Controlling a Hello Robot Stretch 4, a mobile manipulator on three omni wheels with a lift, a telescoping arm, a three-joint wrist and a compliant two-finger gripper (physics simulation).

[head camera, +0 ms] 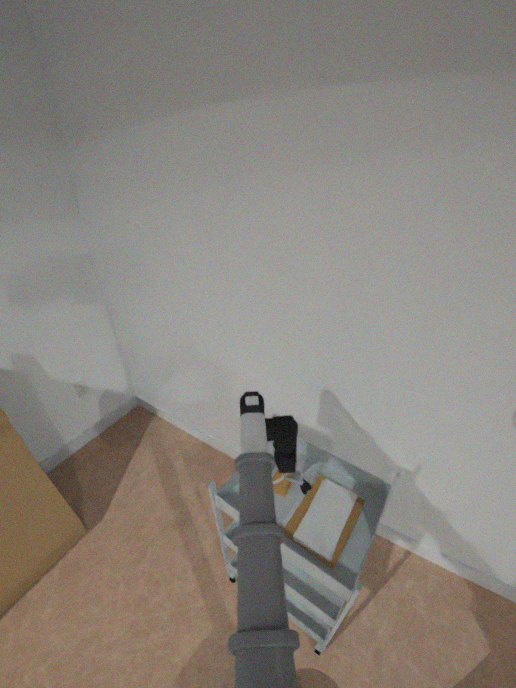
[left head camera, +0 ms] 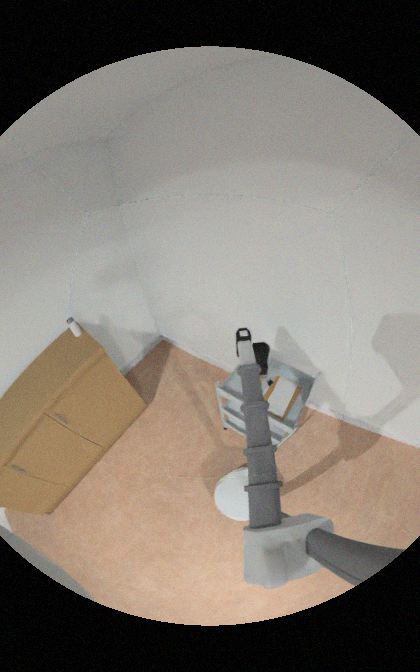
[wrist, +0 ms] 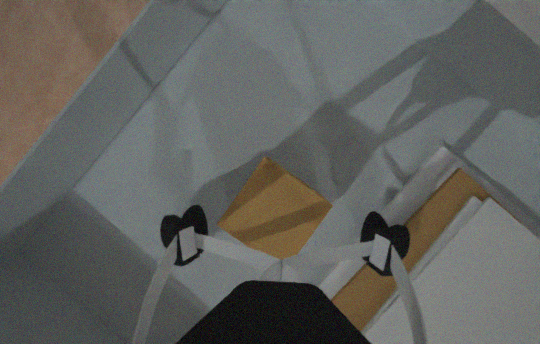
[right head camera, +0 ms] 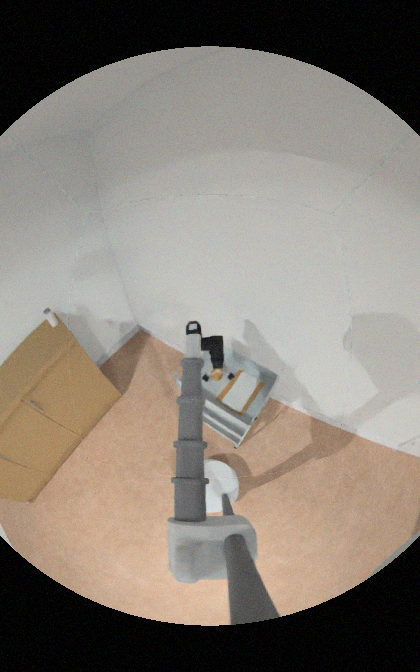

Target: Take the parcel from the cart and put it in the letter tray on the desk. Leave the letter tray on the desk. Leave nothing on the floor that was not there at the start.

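Frame: origin at the robot's base, x back, y left, z down, level; centimetres.
Seen in the pictures: gripper, fingertip midpoint: (head camera: pixel 283 492) (wrist: pixel 282 227).
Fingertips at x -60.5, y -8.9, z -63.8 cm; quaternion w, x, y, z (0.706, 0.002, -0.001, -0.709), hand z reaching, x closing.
A point is followed by its place in that frame.
The parcel, a small orange-brown box (wrist: pixel 276 209) {z -69.2, x -62.7, y -8.4 cm} (head camera: pixel 282 485) {z -69.2, x -59.7, y -8.3 cm} (right head camera: pixel 216 373), lies on the top of the pale grey-blue cart (head camera: pixel 373 500) {z -63.6, x -55.6, y -37.0 cm} (left head camera: pixel 306 384) (right head camera: pixel 270 378) (wrist: pixel 107 85) {z -68.7, x -69.8, y 2.2 cm}. My gripper (wrist: pixel 282 227) {z -63.8, x -60.5, y -8.9 cm} (right head camera: pixel 218 376) is open, pointing down above the cart. In the wrist view its fingertips stand apart on the left and right of the parcel, touching nothing that I can see. In the head camera view the arm hides part of the gripper. The letter tray and the desk cannot be made out in these views.
A flat brown-edged item with a white top (head camera: pixel 326 516) {z -65.2, x -51.2, y -20.6 cm} (left head camera: pixel 285 395) (right head camera: pixel 241 392) (wrist: pixel 475 280) {z -65.2, x -57.7, y -22.8 cm} lies beside the parcel on the cart. The cart stands by the wall. A tan cabinet (left head camera: pixel 80 400) (right head camera: pixel 65 395) with a white bottle (left head camera: pixel 75 327) (right head camera: pixel 51 318) stands left. A white round object (left head camera: pixel 232 495) (right head camera: pixel 221 485) is below the arm.
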